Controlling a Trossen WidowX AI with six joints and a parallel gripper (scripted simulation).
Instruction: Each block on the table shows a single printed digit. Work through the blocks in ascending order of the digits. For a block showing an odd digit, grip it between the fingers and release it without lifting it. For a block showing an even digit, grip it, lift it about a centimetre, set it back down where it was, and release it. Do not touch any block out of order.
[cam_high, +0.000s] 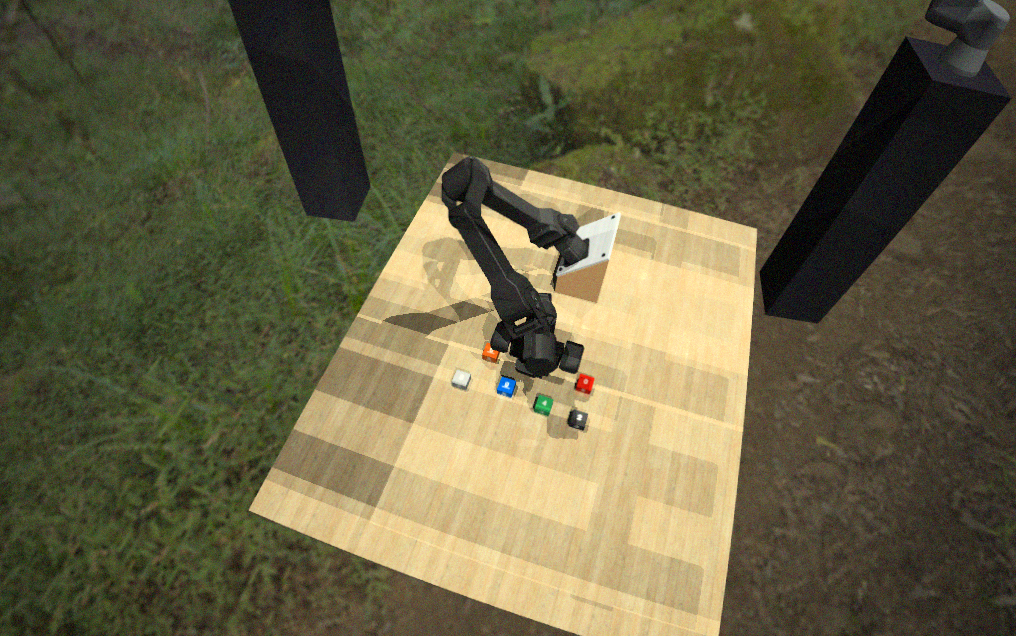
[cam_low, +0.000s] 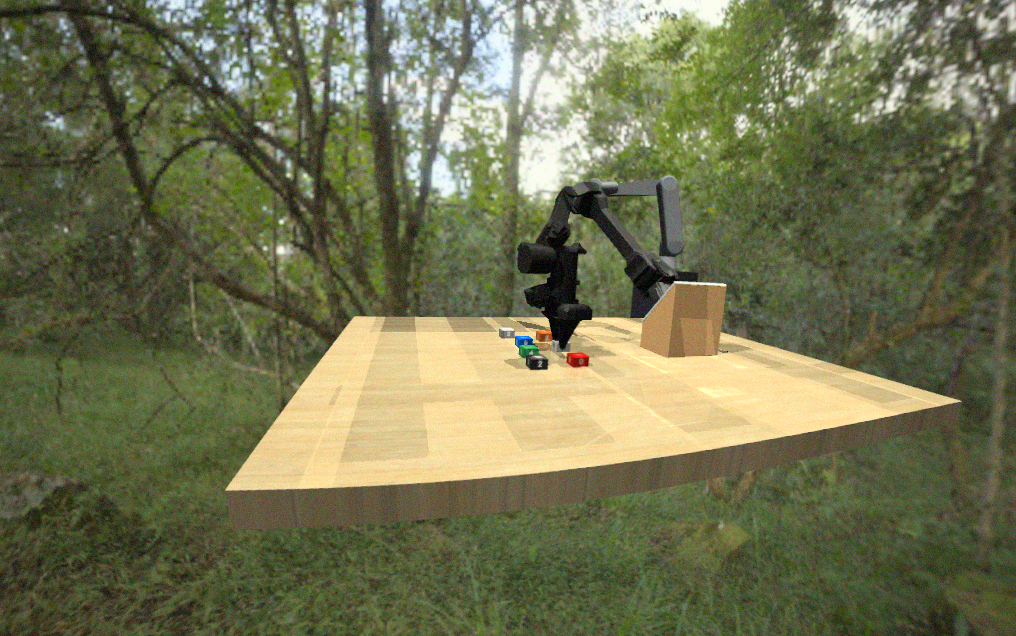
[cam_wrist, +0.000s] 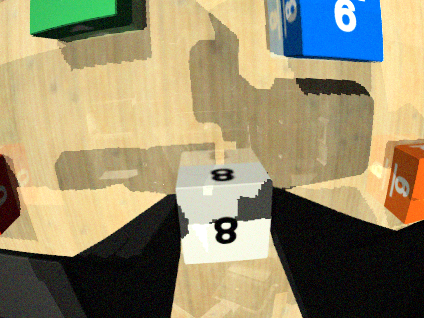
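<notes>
Now: gripper tip 60 mm short of the blue block and 50 mm to the left of it. Round my gripper tip: white block (right at my gripper tip); green block (90 mm ahead, 30 mm to the left); orange block (100 mm to the right, 20 mm behind).
</notes>
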